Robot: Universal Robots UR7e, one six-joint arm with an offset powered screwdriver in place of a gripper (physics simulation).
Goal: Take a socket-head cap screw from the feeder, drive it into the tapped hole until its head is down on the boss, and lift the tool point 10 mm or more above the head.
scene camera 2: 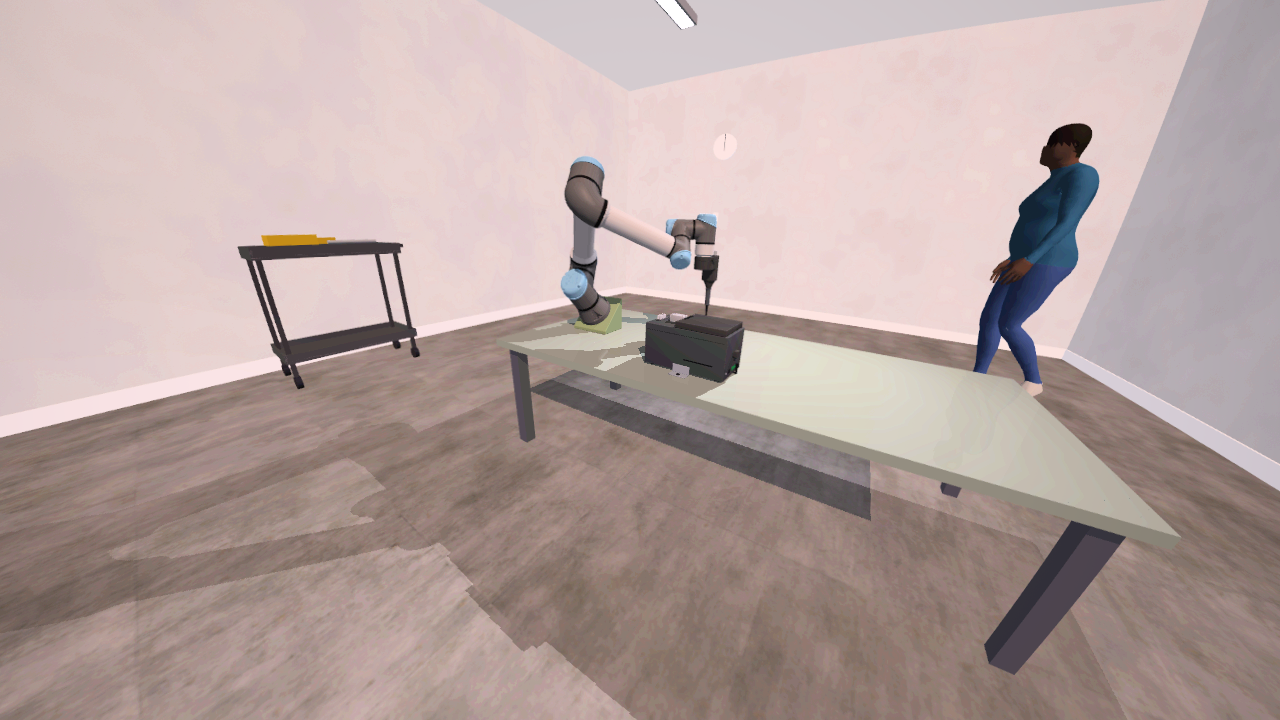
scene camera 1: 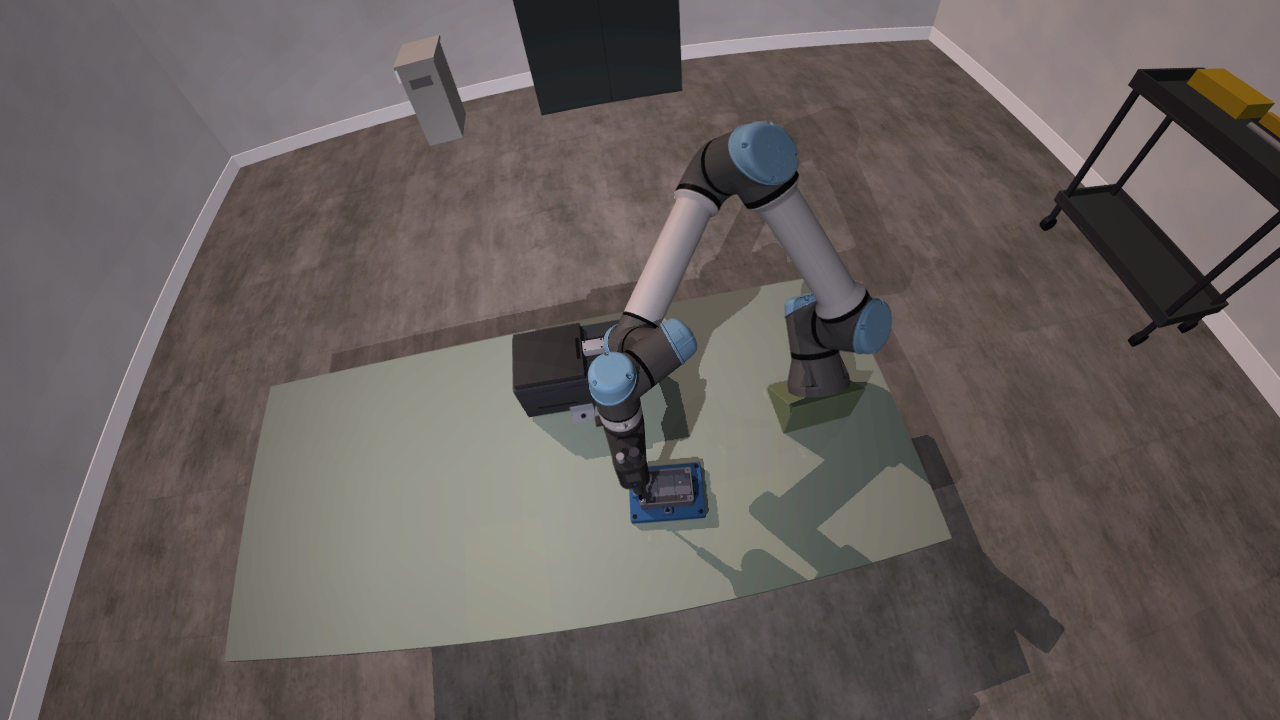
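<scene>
The black feeder (scene camera 1: 547,358) (scene camera 2: 684,347) stands on the table. A grey housing (scene camera 1: 673,486) sits in a blue fixture (scene camera 1: 667,516) in front of it. My screwdriver (scene camera 1: 641,497) (scene camera 2: 707,311) points down, its tip at the left end of the housing in scene camera 1. In scene camera 2 the feeder hides the housing and the tip's lower end. The cap screw, the tapped hole and the boss are too small to make out, and I cannot tell whether the tip touches a screw.
The arm's base stands on a green block (scene camera 1: 819,411) (scene camera 2: 612,319) on the pale green table (scene camera 1: 375,501) (scene camera 2: 904,402). A black cart (scene camera 1: 1136,234) (scene camera 2: 344,342) with yellow boxes stands away from the table. A person (scene camera 2: 1042,223) stands behind the table in scene camera 2.
</scene>
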